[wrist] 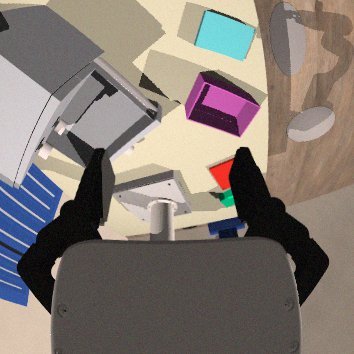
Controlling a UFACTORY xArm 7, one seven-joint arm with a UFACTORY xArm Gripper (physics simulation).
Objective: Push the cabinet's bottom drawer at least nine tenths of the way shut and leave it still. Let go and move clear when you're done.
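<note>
The cabinet [22,107], pale with a grey side, stands at the upper left of the wrist view. One drawer [105,117] stands well out of it, its grey inside showing; which level it is on is hard to tell from above. A small pale knob shows at its front, and two more knobs show by the cabinet face. My gripper [171,161] is wide open and empty. Its left finger overlaps the near corner of the drawer front in the view; whether they touch cannot be told. The right finger is well to the right of the drawer.
A magenta open box [222,107] and a cyan block [226,36] lie right of the drawer. A red block [222,173] and a green piece [227,198] are by the right finger. A grey plate with a post [162,220] stands between the fingers. A blue slatted object [25,215] is at left.
</note>
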